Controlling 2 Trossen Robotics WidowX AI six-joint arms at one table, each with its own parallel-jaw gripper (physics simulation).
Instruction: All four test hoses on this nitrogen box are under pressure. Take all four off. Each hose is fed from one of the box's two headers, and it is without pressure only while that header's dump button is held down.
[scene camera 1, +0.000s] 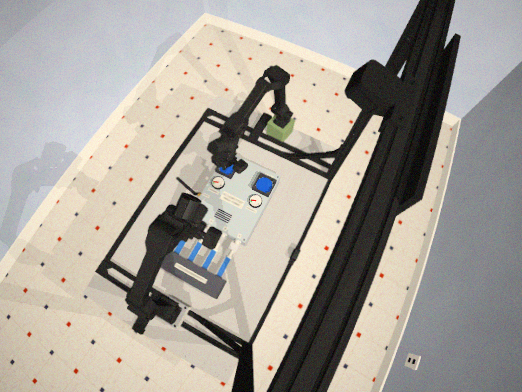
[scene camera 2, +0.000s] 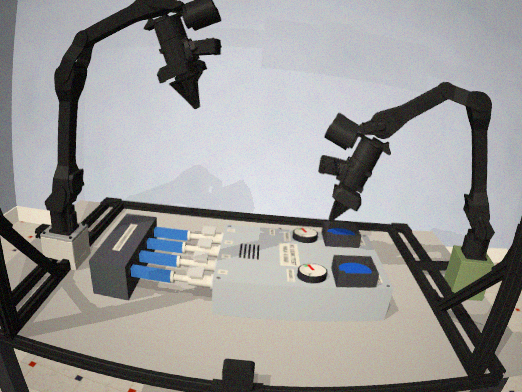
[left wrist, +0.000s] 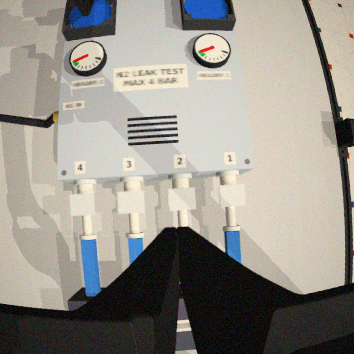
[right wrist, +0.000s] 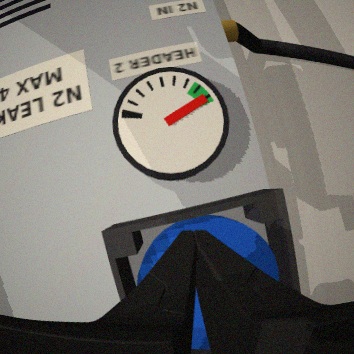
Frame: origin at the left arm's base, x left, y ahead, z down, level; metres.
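Where they show: left gripper, fingertip midpoint: (scene camera 1: 201, 223) (scene camera 2: 197, 108) (left wrist: 176, 238); right gripper, fingertip midpoint: (scene camera 1: 224, 169) (scene camera 2: 330, 219) (left wrist: 86, 14) (right wrist: 192, 241); left arm's base, link origin: (scene camera 1: 171, 311) (scene camera 2: 64, 229); right arm's base, link origin: (scene camera 1: 281, 121) (scene camera 2: 473, 254).
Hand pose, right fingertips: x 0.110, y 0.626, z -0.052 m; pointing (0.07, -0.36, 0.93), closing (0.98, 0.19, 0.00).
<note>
Things, the pixels of their centre, and the offset from my right fingertips. "spot": a spot on its surface instead.
- hose 1, surface spot: (left wrist: 232, 245) (scene camera 2: 160, 270) spot: dz +0.067, dx -0.199, dy -0.343 m
- hose 2, surface spot: (scene camera 2: 159, 258) spot: dz +0.070, dx -0.141, dy -0.360 m
- hose 3, surface spot: (left wrist: 135, 250) (scene camera 2: 175, 243) spot: dz +0.067, dx -0.062, dy -0.342 m
- hose 4, surface spot: (left wrist: 90, 265) (scene camera 2: 172, 230) spot: dz +0.067, dx +0.006, dy -0.363 m
- header 2's gauge, surface spot: (right wrist: 160, 145) (left wrist: 91, 48) spot: dz +0.037, dx -0.004, dy -0.041 m
- header 1's gauge, surface spot: (left wrist: 211, 50) (scene camera 2: 309, 269) spot: dz +0.037, dx -0.185, dy -0.056 m
- header 2's blue button, body centre: (right wrist: 206, 281) (left wrist: 91, 16) (scene camera 2: 340, 238) dz +0.046, dx +0.005, dy +0.032 m
- Header 1's blue button, body centre: (left wrist: 204, 9) (scene camera 2: 353, 275) (scene camera 1: 264, 185) dz +0.046, dx -0.185, dy +0.035 m
- dark block, surface spot: (scene camera 2: 112, 272) spot: dz +0.069, dx -0.237, dy -0.440 m
- black supply line, surface spot: (right wrist: 300, 54) (left wrist: 26, 117) spot: dz +0.120, dx +0.137, dy -0.114 m
The pale nitrogen box (scene camera 1: 240, 220) (scene camera 2: 300, 300) (left wrist: 95, 145) has hose 1 (scene camera 2: 151, 273) (left wrist: 232, 245), hose 2 (scene camera 2: 159, 258), hose 3 (scene camera 2: 165, 245) (left wrist: 135, 250) and hose 4 (scene camera 2: 171, 233) (left wrist: 90, 265) at its ports. The needles of header 2's gauge (left wrist: 88, 58) (right wrist: 160, 145) and header 1's gauge (scene camera 2: 312, 273) (left wrist: 211, 50) point at green. My right gripper (scene camera 2: 332, 219) (right wrist: 192, 241) is shut and empty, tips low over header 2's blue button (scene camera 2: 341, 232) (right wrist: 245, 245); contact is unclear. My left gripper (scene camera 2: 198, 107) (left wrist: 176, 238) is shut and empty, high above the hoses, hiding part of hose 2.
Header 1's blue button (scene camera 1: 264, 184) (scene camera 2: 355, 268) sits in the nearer housing in scene camera 2. A dark block (scene camera 1: 215, 285) (scene camera 2: 112, 272) stands at the hoses' far ends. A black supply line (left wrist: 27, 120) (right wrist: 300, 54) leaves the box's side. A black frame (scene camera 2: 100, 366) surrounds the work area.
</note>
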